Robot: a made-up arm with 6 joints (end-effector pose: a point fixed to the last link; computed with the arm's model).
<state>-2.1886 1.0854 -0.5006 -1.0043 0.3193 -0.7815</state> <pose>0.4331 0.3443 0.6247 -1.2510 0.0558 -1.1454</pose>
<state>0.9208 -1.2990 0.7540 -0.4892 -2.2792 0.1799</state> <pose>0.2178 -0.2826 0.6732 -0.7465 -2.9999 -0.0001</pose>
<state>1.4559 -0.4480 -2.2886 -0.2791 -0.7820 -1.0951</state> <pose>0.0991 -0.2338 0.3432 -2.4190 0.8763 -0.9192</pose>
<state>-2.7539 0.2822 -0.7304 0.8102 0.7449 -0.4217</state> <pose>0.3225 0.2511 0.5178 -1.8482 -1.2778 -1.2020</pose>
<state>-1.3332 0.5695 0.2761 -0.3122 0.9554 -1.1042</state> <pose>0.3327 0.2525 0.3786 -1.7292 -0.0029 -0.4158</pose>
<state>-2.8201 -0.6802 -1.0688 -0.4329 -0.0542 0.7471</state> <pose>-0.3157 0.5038 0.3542 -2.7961 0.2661 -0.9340</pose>
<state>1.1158 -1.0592 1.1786 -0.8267 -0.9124 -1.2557</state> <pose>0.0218 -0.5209 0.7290 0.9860 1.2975 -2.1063</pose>
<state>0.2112 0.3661 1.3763 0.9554 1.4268 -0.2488</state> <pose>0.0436 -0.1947 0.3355 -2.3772 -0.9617 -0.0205</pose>
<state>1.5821 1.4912 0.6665 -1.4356 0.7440 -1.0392</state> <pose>-0.3940 0.1697 0.3893 -0.2266 -2.3469 1.5970</pose>
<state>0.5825 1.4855 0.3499 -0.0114 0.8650 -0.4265</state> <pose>-0.5600 -0.0848 0.6737 2.5687 -1.2453 -0.0296</pose>
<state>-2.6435 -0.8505 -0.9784 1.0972 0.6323 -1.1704</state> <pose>-0.1740 0.2465 0.3202 -2.0817 0.3281 0.2504</pose>
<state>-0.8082 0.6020 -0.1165 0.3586 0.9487 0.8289</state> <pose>0.0915 -0.2743 0.4616 1.7868 1.3832 1.0621</pose>
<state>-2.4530 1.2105 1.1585 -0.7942 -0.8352 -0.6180</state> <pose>0.2512 0.1817 0.3792 -2.4554 -0.9971 -0.9992</pose>
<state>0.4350 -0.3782 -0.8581 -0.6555 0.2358 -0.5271</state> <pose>-0.2323 -0.1956 0.3970 -0.9041 -1.4923 1.6335</pose>
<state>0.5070 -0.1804 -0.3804 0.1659 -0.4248 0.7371</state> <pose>-0.4157 0.0611 0.3897 0.5467 -1.3208 -0.3844</pose>
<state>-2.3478 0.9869 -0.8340 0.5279 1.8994 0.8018</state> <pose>0.3114 0.0935 0.5349 -0.4870 -2.6503 -1.1684</pose>
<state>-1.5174 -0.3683 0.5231 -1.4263 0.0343 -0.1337</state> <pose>0.2555 0.7833 0.7889 -0.9007 1.0798 -0.5713</pose>
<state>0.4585 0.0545 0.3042 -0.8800 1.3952 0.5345</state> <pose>0.2680 -0.3063 0.6117 0.9247 -0.0739 2.2197</pose>
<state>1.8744 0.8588 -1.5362 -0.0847 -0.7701 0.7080</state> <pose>0.1670 0.5680 0.5487 -1.7493 -0.2119 -2.0247</pose>
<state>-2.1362 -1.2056 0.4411 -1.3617 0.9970 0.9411</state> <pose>0.1189 0.5382 1.3303 -0.3187 1.3976 -1.0556</pose>
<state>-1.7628 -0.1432 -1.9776 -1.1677 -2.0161 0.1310</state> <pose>0.1190 0.4514 0.5012 -0.2237 -2.5161 -1.3707</pose>
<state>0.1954 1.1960 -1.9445 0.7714 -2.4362 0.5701</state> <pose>-0.1927 0.4180 0.5035 -2.7453 -0.0259 -1.2790</pose>
